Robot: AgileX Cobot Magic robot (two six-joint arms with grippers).
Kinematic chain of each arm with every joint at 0, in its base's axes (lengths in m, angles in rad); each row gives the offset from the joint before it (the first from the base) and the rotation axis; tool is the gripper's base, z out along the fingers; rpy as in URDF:
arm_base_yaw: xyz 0 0 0.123 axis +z
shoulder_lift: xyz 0 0 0 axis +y
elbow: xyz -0.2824 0 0.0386 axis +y
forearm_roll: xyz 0.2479 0 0.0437 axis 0.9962 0 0.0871
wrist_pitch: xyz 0 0 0 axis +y
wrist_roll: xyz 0.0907 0 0.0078 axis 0.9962 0 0.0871
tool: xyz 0 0 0 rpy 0 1.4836 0
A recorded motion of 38 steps. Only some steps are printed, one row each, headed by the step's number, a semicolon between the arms.
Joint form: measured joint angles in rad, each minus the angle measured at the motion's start. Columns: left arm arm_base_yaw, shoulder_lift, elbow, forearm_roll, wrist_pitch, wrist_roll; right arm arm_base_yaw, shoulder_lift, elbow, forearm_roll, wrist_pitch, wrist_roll.
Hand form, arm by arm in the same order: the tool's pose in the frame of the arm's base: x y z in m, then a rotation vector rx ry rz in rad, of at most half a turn. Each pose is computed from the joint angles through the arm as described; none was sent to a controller.
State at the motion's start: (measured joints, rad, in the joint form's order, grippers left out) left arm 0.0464 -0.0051 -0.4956 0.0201 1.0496 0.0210; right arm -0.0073 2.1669 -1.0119 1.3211 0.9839 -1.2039
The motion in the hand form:
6: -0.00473 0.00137 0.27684 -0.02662 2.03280 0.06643; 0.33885 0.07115 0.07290 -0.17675 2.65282 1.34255
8: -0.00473 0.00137 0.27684 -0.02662 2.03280 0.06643; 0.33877 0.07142 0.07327 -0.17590 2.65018 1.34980
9: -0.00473 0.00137 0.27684 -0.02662 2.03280 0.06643; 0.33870 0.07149 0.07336 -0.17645 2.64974 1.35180
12: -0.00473 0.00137 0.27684 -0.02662 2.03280 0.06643; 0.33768 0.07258 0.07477 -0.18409 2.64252 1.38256
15: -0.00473 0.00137 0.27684 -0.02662 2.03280 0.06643; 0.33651 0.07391 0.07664 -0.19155 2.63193 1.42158
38: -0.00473 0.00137 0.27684 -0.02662 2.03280 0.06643; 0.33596 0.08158 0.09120 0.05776 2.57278 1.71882
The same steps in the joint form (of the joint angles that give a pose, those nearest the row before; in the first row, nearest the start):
6: 0.0000 0.0000 0.0000 0.0000 0.0000 0.0000; 0.0000 0.0000 0.0000 0.0000 0.0020 -0.0003
8: 0.0000 0.0000 0.0000 0.0000 0.0000 0.0000; 0.0000 0.0000 0.0000 0.0021 0.0068 -0.0003
9: 0.0000 0.0000 0.0000 0.0000 0.0000 0.0000; 0.0000 0.0000 0.0000 0.0021 0.0082 -0.0003
12: 0.0000 0.0000 0.0000 0.0000 0.0000 0.0000; 0.0000 0.0000 0.0000 0.0028 0.0308 -0.0003
15: 0.0000 0.0000 0.0000 0.0000 0.0000 0.0000; 0.0000 0.0000 0.0000 0.0053 0.0590 -0.0003
38: 0.0000 0.0000 0.0000 0.0000 0.0000 0.0000; 0.0000 0.0000 0.0000 0.1014 0.2181 0.1554

